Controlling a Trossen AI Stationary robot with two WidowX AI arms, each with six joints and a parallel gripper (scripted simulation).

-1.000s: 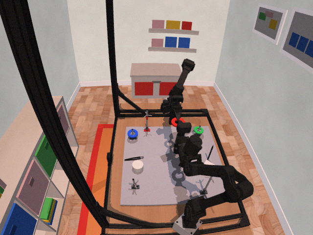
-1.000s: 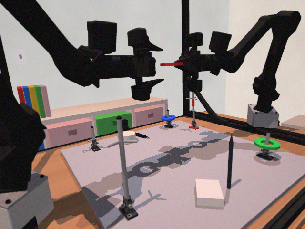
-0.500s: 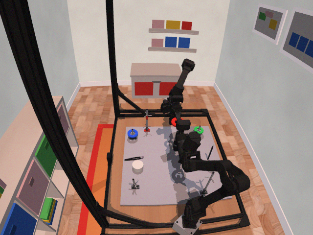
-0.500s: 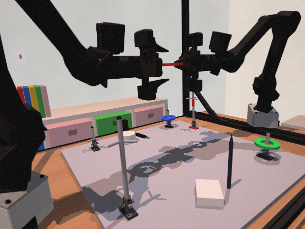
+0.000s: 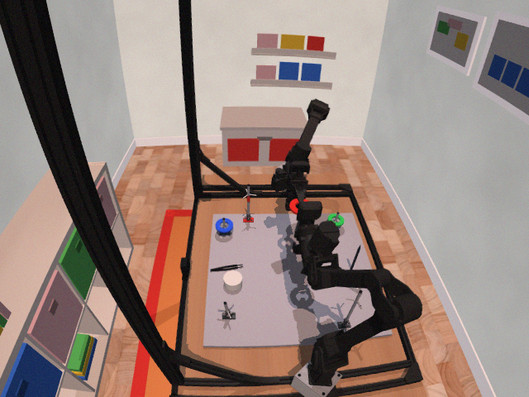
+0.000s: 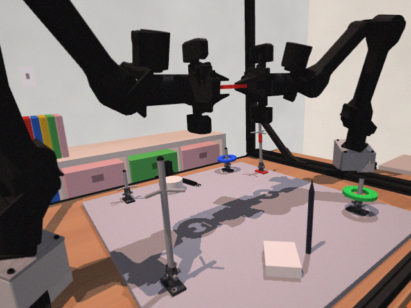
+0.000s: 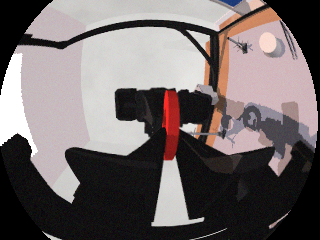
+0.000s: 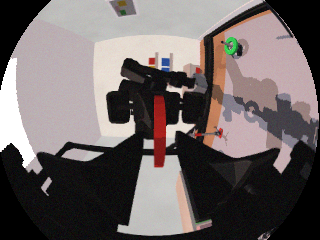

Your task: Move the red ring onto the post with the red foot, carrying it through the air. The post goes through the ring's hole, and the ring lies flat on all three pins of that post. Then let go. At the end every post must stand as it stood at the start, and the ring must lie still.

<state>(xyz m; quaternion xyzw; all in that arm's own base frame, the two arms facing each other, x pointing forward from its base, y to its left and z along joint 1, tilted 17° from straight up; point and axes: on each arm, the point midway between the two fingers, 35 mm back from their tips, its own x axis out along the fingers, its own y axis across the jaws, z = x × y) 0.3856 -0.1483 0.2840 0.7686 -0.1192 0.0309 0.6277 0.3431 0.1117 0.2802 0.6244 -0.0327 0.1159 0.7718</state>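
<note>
Now: the red ring 50 mm to the left of my right hand. Round my right hand: black pen (230 mm ahead, 30 mm to the left, 200 mm below); then white block (220 mm ahead, 30 mm to the right, 290 mm below).
Now: left hand 50 mm to the left of the red ring. The rest, counted from my left hand: black pen: 230 mm ahead, 60 mm to the right, 200 mm below; white block: 220 mm ahead, 120 mm to the right, 290 mm below.
</note>
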